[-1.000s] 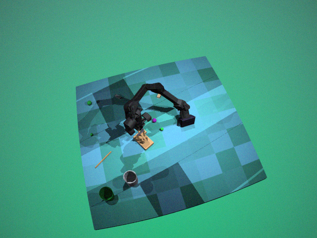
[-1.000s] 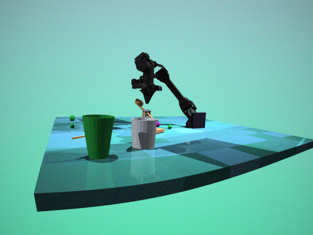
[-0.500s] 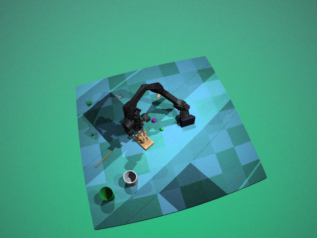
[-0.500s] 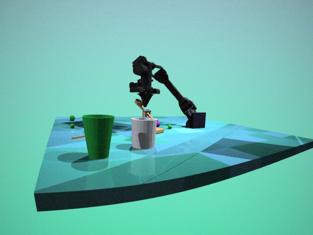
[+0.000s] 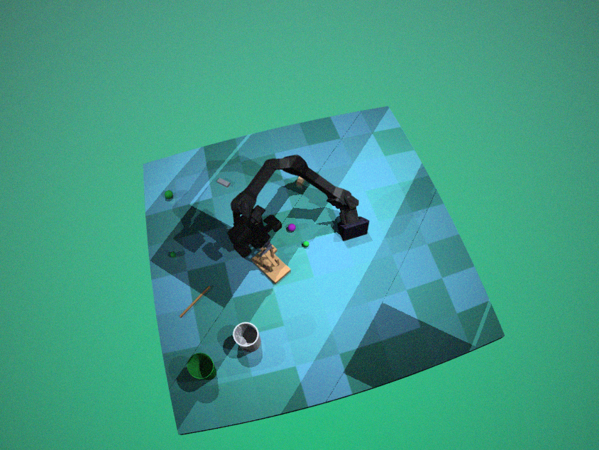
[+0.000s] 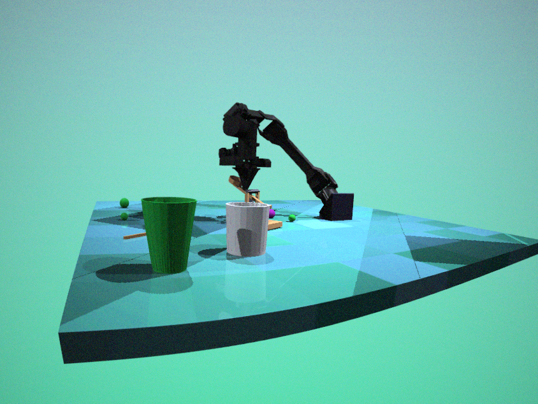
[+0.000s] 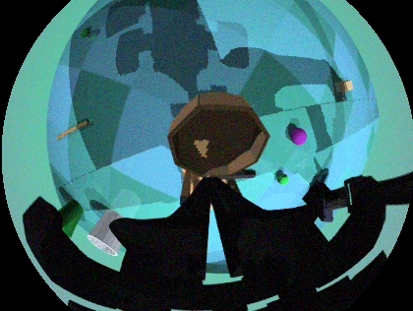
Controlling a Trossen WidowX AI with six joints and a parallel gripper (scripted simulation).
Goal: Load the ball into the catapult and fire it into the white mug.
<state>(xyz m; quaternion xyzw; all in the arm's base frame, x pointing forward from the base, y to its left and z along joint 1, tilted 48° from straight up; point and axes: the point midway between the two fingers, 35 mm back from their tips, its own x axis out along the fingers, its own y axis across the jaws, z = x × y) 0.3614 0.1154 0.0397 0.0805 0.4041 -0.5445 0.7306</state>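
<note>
My gripper tip is now 4 cm above the wooden catapult and 1 cm past it. From my gripper tip the other things lie so: white mug 32 cm to the left, 12 cm ahead, 8 cm below; then purple ball 14 cm behind, 11 cm to the right, 9 cm below; then thin stick 30 cm ahead, 12 cm to the left, 10 cm below.
</note>
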